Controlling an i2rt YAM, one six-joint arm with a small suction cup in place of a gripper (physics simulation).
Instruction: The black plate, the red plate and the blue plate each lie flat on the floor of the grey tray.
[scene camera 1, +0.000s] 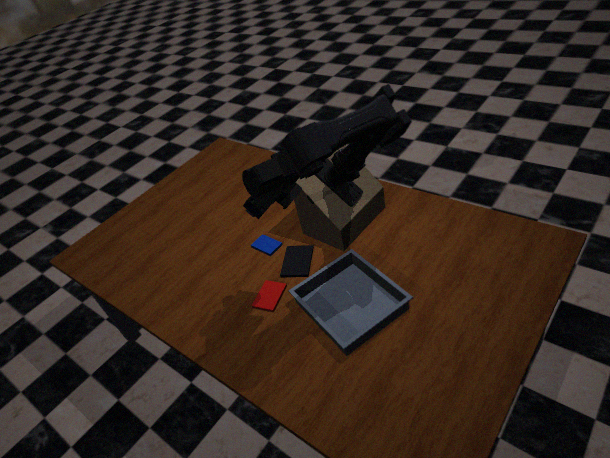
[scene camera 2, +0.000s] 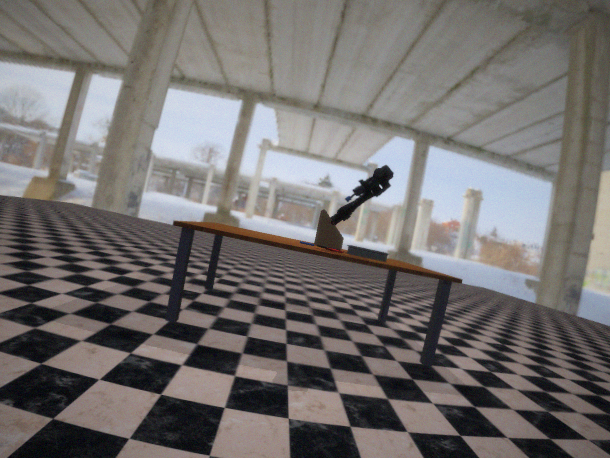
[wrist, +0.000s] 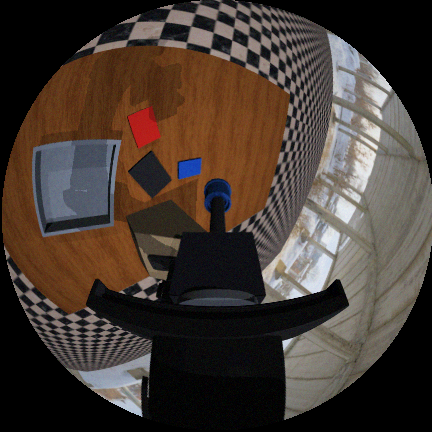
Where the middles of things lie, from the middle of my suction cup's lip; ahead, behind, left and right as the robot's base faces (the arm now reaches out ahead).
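Scene:
The red plate (wrist: 142, 123) is here, and my suction cup is 5 cm short of it, 3 cm to the left of it and 31 cm above it. There's a grey tray (scene camera 1: 349, 299) too, and that's 20 cm to the left of my suction cup, 3 cm behind it and 29 cm below it. And the black plate (scene camera 1: 297, 261), well, it's 3 cm to the right of my suction cup, 10 cm behind it and 31 cm below it.

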